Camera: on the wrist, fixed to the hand. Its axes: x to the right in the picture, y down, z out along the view.
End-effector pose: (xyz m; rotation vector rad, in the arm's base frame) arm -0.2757 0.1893 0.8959 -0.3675 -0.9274 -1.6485
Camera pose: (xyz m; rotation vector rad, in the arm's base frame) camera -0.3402 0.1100 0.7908 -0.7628 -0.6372 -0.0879
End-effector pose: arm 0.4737 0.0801 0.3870 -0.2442 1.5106 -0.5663
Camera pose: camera 0.3463 0.0182 0.4247 1.0032 1.0315 0.4771
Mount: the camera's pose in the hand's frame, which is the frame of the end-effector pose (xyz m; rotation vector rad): 0.0025 -0.0964 -0.1104 0.2815 -0.1725 1.5308
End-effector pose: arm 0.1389 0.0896 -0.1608 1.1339 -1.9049 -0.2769
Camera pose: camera 0.2818 0.0590 -0.1492 -0.4263 -2.4413 0.7681
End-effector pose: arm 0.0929 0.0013 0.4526 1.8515 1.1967 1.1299
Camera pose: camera -0.0418 0.0467 0.4169 -2.6019 0.3920 -1.2203
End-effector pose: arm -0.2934 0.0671 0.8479 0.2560 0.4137 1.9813
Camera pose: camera -0.2540 0.0880 0.7082 -0.9102 -0.3160 -2.5641
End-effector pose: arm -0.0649 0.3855 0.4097 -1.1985 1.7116 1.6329
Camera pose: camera 0.0390 0.2883 0.3746 -0.5739 -2.3257 -1.5790
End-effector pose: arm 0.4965 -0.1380 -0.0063 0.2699 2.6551 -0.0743
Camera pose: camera 0.4255 -0.2211 0.0914 2.0833 1.6253 0.0320
